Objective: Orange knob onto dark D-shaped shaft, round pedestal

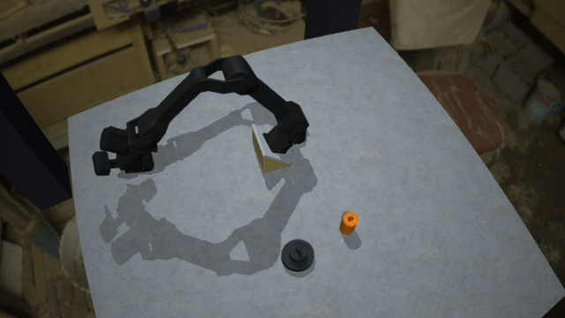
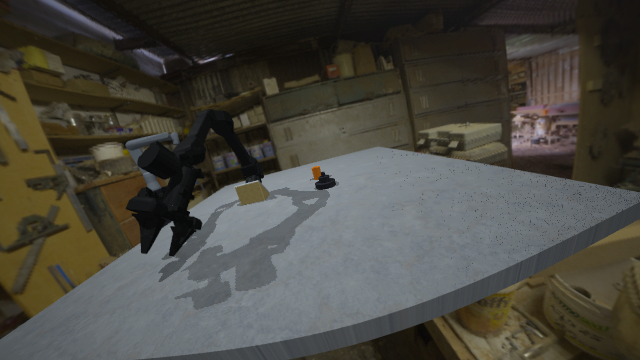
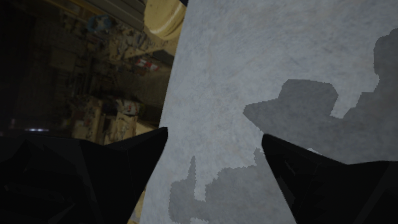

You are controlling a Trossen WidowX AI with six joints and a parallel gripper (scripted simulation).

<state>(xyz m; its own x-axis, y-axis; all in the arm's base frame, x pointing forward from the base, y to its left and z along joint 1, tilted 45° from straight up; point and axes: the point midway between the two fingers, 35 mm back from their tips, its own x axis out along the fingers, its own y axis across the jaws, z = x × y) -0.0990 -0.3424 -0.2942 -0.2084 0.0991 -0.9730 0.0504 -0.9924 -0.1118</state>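
My gripper tip is 54 cm to the right of the orange knob, 41 cm short of it and 3 cm above it. Round my gripper tip: dark round pedestal: 42 cm ahead, 39 cm to the left, 3 cm below.
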